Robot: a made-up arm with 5 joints.
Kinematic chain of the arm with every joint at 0, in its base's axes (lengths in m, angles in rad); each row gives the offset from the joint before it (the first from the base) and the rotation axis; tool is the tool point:
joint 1: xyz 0 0 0.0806 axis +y
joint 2: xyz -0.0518 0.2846 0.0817 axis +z
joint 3: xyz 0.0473 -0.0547 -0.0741 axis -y
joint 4: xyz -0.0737 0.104 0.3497 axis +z
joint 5: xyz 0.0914 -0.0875 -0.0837 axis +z
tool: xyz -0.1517 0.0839 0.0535
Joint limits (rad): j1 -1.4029..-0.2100 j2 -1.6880..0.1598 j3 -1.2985..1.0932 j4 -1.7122..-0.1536 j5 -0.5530..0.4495
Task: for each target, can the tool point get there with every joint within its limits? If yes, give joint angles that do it. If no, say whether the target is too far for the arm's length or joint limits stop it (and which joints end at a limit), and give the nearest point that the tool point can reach.
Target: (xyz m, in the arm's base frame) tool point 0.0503 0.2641 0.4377
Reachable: yes | joints -0.3438 -0.3222 -0.9370 -0.4057 0.1681
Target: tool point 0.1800 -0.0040 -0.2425
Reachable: no: joint limits stop it (at a limit: joint 1, joint 2, joint 3, joint 4, joint 5) | nearest point -0.0665 0.2199 -0.2715 | short by 0.334 m
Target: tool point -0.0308 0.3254 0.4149
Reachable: yes | joints -0.4505 -0.3041 -0.4766 -1.4409 -0.2314
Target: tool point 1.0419 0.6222 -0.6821
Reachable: no: too far | nearest point -0.0436 0.4610 -0.2434 | short by 1.182 m
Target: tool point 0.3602 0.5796 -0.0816
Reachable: no: joint limits stop it (at a limit: joint 1, joint 2, joint 3, joint 5) | nearest point 0.1027 0.5769 0.1172 | short by 0.325 m
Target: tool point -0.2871 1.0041 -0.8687
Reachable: no: too far | nearest point -0.0959 0.4871 -0.2218 | short by 0.850 m
